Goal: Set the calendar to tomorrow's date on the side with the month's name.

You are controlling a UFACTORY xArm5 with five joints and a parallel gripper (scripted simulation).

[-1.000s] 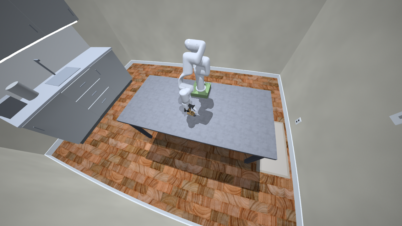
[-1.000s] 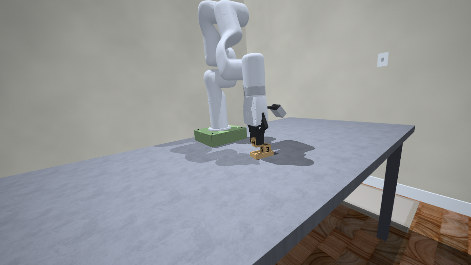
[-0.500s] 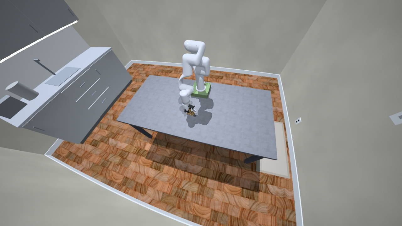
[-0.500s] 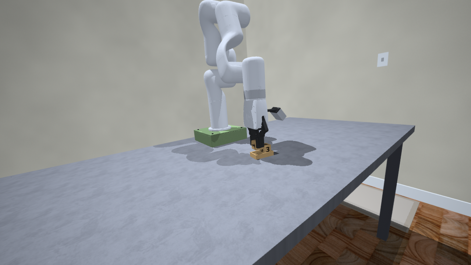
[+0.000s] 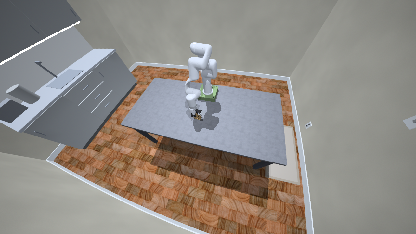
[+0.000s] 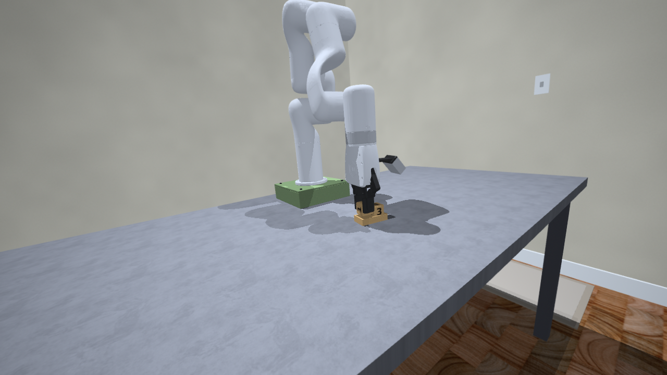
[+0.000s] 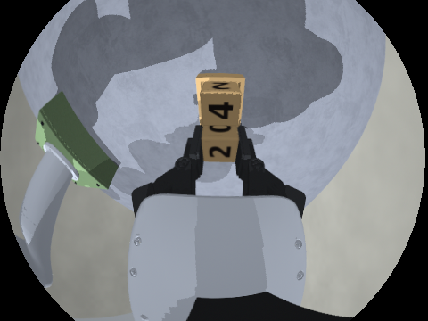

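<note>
The wooden calendar tray lies 2 cm to the left of my hand and 4 cm below it.
</note>
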